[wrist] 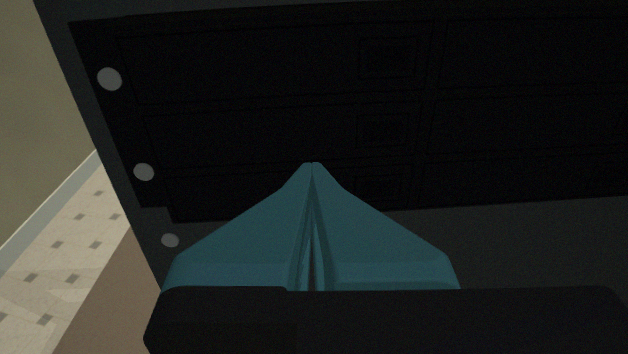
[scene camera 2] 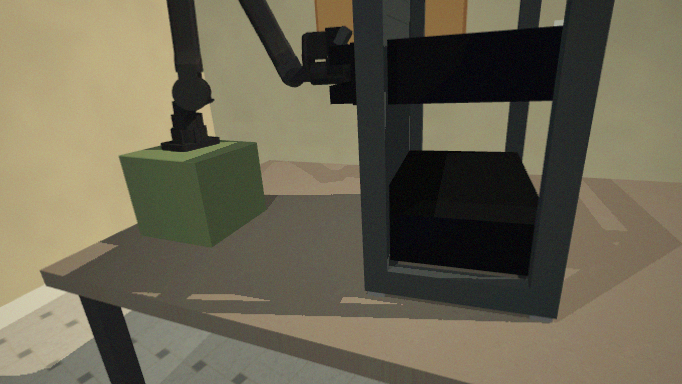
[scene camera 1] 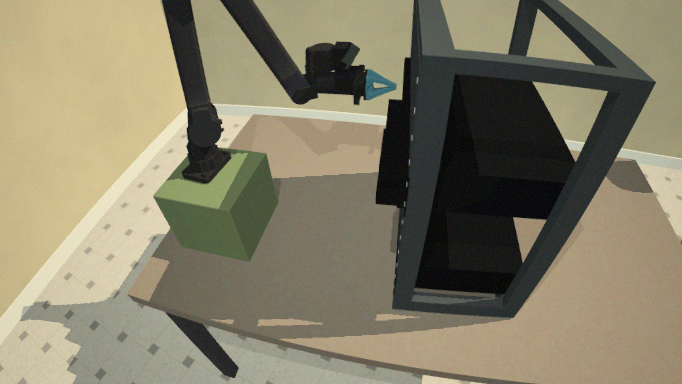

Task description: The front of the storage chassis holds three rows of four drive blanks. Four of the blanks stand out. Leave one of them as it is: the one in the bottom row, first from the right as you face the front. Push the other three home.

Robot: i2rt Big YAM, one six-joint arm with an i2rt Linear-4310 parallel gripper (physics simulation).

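Frame: origin at the arm's base, x back, y left, z down, level; centimetres.
Where they show: gripper, between the fingertips: [wrist: 311, 177] [scene camera 1: 396, 86]; arm's base, origin of its link: [scene camera 2: 191, 146] [scene camera 1: 207, 167].
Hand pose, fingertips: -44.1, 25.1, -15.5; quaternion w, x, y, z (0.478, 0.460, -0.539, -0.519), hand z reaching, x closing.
Observation:
Things, the pixels of their top centre, and the offset from my fingertips, as dx, dy, dz. "pt": a spot on its surface instead. Level surfaces: height alone.
- top blank, a spot on its surface: [wrist: 250, 67] pt -1.3, +2.1, -3.6
- middle blank, centre of its top: [wrist: 285, 55] -7.4, +2.1, -2.2
- bottom blank, a spot on its surface: [wrist: 215, 197] pt -1.0, +4.4, +2.0
- brown table, height of its surface: dz +35.5
- second black box, a spot on its surface: [scene camera 2: 465, 195] pt -23.0, -23.2, +21.4
The black storage chassis [scene camera 1: 520, 120] [scene camera 2: 475, 67] sits high in the rack, its front facing the arm. Dark blanks [scene camera 1: 391, 165] [scene camera 2: 342, 95] stand out at the front's right part; their rows and exact number are hard to tell. In the wrist view, the leftmost column shows a top blank [wrist: 250, 67], a middle blank [wrist: 250, 135] and a bottom blank [wrist: 215, 197]; how far each stands out is too dark to tell. My gripper [scene camera 1: 396, 86] [wrist: 311, 177] is shut and empty, its blue tips before this column around the bottom blank's upper edge. Contact cannot be judged. Scene camera 2 hides the tips.
The grey rack [scene camera 1: 432, 140] [scene camera 2: 372, 175] stands on the brown table [scene camera 1: 325, 280] [scene camera 2: 300, 260]. Its front post is close beside the protruding blanks. A second black box [scene camera 1: 480, 240] [scene camera 2: 465, 195] sits low in the rack. The arm stands on a green block [scene camera 1: 215, 220] [scene camera 2: 170, 195].

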